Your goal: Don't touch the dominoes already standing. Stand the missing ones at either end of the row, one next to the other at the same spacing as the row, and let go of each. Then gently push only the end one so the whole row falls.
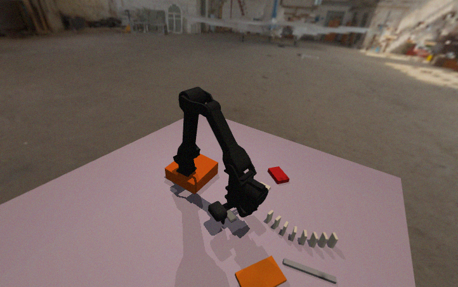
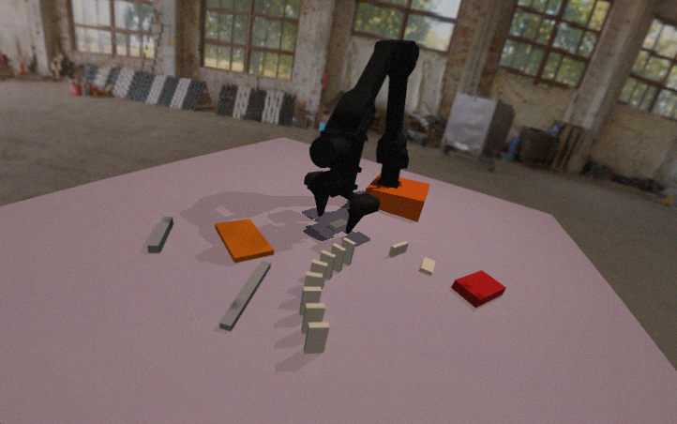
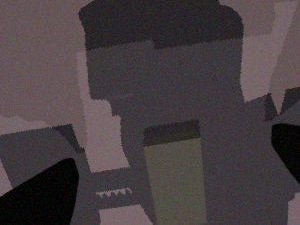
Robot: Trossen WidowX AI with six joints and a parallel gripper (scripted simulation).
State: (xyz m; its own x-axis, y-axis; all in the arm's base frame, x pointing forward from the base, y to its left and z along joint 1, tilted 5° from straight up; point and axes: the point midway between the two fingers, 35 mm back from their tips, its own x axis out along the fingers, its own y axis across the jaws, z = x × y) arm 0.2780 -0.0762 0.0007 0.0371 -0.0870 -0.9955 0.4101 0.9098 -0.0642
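The orange flat plate is 170 mm ahead of my gripper tip and 130 mm to the right of it. Also, from my gripper tip: short grey bar 250 mm ahead, 260 mm to the right; then red block 70 mm ahead, 340 mm to the left.
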